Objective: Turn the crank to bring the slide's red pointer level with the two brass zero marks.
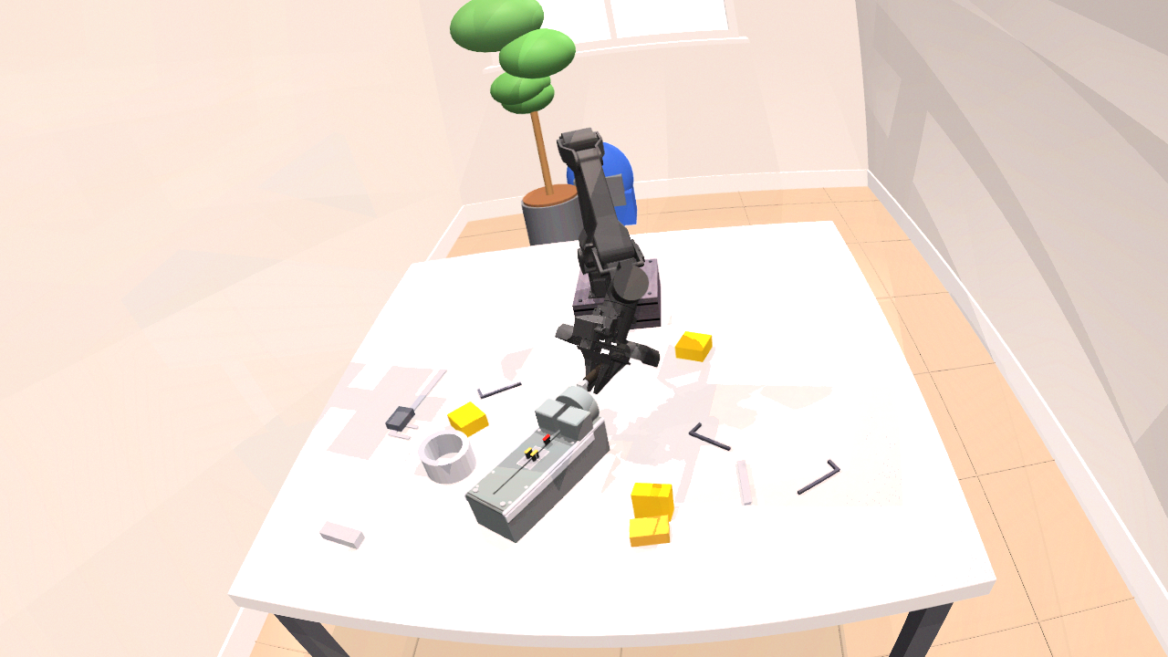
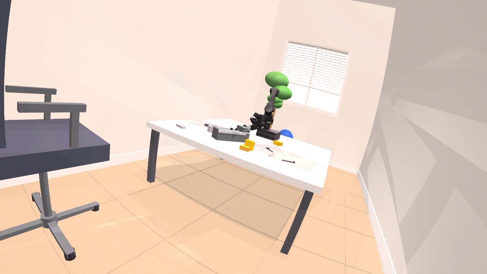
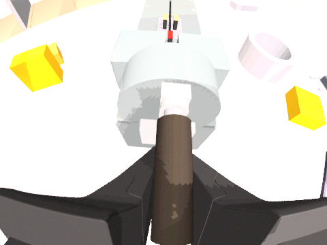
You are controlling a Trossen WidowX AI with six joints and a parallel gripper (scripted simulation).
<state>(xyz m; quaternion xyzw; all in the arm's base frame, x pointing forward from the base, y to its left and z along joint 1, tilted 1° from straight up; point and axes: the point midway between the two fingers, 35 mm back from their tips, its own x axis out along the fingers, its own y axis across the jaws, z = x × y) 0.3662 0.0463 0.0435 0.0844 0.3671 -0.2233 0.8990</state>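
Right now the brown crank handle is 3 cm above my gripper tip, 1 cm to the left of it and 1 cm behind it. The rest, counted from my gripper tip: red pointer 11 cm ahead, 6 cm to the right, 1 cm below.
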